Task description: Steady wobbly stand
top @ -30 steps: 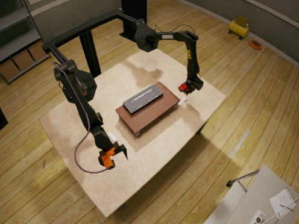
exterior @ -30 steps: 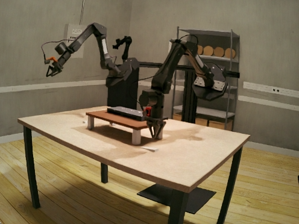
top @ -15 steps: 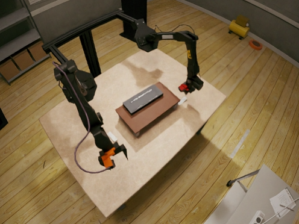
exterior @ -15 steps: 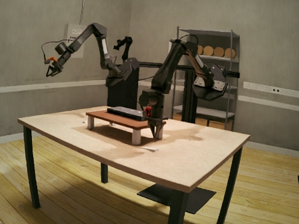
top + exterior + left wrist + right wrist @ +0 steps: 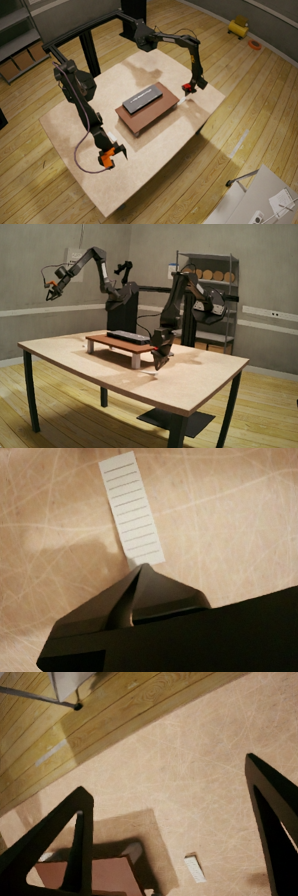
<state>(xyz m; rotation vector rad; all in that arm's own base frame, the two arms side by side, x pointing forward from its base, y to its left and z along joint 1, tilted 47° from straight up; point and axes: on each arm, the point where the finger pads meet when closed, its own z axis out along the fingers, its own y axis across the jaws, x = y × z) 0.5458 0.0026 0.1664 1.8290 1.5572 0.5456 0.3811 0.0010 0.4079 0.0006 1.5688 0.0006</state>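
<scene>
The white wedge lies 5 cm to the right of my left hand, 3 cm below it and 1 cm behind it. Also, from my left hand: brown stand (30 cm to the right, 15 cm behind, 1 cm above); then network switch (29 cm to the right, 21 cm behind, 8 cm above).
</scene>
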